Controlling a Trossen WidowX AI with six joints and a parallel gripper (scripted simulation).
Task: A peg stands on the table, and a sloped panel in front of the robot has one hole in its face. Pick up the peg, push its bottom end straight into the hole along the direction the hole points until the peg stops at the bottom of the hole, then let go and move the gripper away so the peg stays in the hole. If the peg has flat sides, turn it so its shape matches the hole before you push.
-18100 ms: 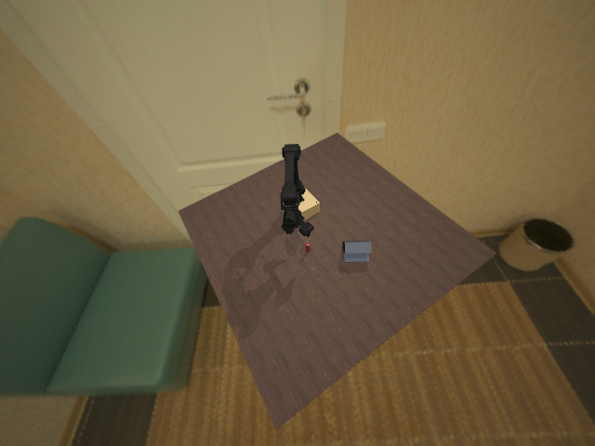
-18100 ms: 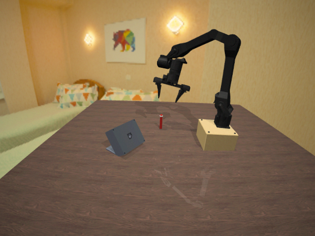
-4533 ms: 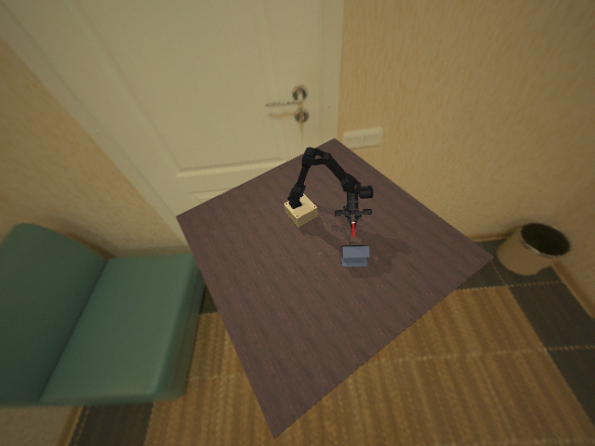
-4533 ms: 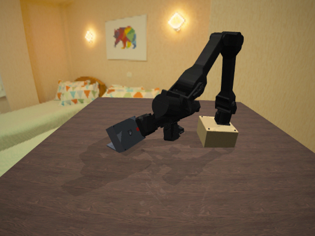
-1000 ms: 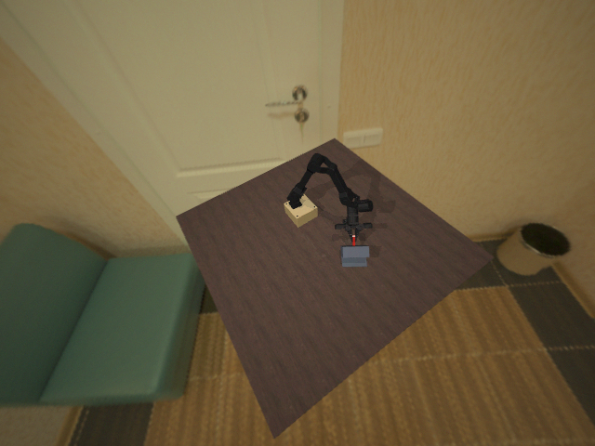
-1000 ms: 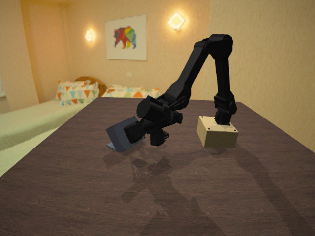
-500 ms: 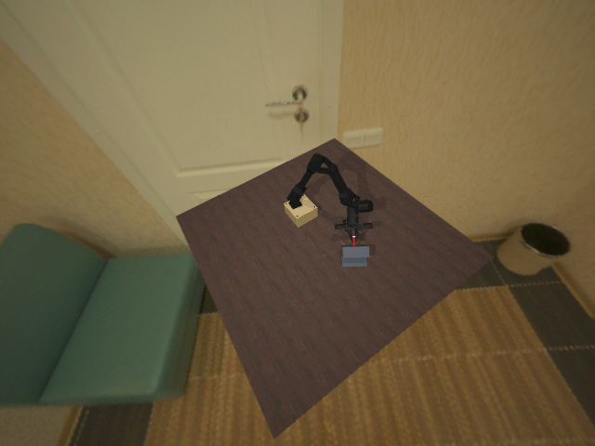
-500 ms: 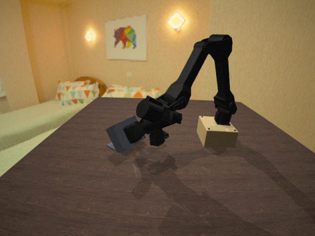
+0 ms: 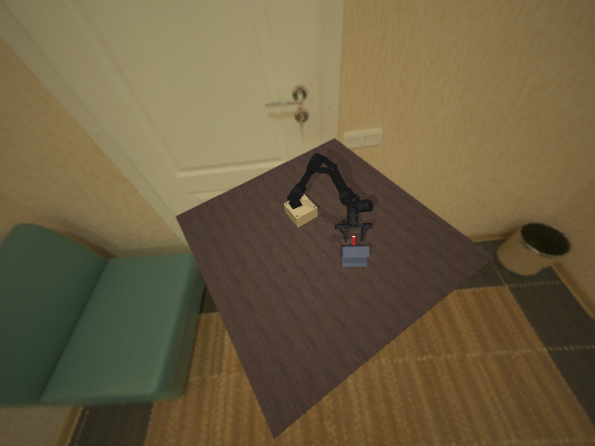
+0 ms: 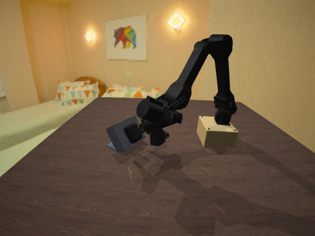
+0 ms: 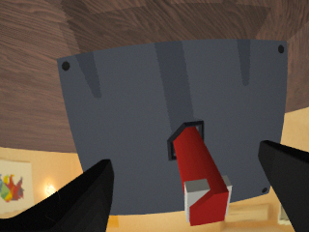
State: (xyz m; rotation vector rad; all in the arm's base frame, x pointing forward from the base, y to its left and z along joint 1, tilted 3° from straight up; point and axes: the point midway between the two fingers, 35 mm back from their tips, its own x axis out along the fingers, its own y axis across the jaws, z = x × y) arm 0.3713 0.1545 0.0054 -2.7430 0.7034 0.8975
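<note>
My gripper tip is now 10 mm to the right of the red square-sided peg, 10 mm below it and 10 mm past it. From my gripper tip the other things lie so: grey sloped panel 30 mm below, 30 mm ahead, 20 mm to the right.
</note>
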